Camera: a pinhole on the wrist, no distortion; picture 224 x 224 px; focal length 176.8 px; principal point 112.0 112.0 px. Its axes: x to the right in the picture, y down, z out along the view. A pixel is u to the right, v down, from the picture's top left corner.
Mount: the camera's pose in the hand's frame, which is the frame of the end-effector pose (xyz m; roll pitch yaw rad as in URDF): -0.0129 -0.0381 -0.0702 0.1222 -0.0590 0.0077
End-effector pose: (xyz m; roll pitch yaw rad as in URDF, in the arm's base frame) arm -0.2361 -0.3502 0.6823 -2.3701 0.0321 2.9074
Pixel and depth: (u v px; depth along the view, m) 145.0 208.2 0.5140
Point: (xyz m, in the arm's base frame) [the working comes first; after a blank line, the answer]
In the camera's frame: 0.0959 0.2797 0.5140

-0.3172 -0.5433 0.2141
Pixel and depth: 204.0 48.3 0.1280
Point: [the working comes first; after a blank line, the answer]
In the camera's frame: 0.0666 -0.0461 0.1280

-0.3080 -0.4454 0.7104
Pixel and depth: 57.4 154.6 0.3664
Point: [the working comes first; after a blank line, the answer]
In the camera's frame: -0.1132 0.0883 0.3664

-0.1326 -0.5849 0.4717
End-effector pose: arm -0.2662 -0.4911 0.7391 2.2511 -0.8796 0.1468
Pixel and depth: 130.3 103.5 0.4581
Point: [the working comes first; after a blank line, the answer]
In the camera's frame: 0.0474 -0.0220 0.4581

0.0246 -0.6762 0.5344
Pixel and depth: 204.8 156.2 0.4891
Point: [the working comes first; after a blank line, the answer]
In the camera's frame: 0.2567 0.1223 0.4891

0.1193 -0.7995 0.7379
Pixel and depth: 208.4 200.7 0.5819
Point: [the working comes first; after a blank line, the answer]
In the camera's frame: 0.3173 0.2919 0.5819

0.1425 -0.9875 0.8099
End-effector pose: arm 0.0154 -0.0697 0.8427 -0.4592 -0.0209 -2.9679
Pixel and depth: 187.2 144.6 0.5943
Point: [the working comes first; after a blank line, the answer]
In the camera's frame: 0.2528 0.1096 0.5943

-0.1331 -0.3418 1.3371
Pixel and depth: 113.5 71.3 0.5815
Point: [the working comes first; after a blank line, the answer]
In the camera's frame: 0.0049 -0.1339 0.5815

0.0656 -0.0611 1.3882
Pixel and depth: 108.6 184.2 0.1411
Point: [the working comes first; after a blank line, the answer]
In the camera's frame: -0.0027 0.0576 0.1411

0.0471 -0.1002 0.9099
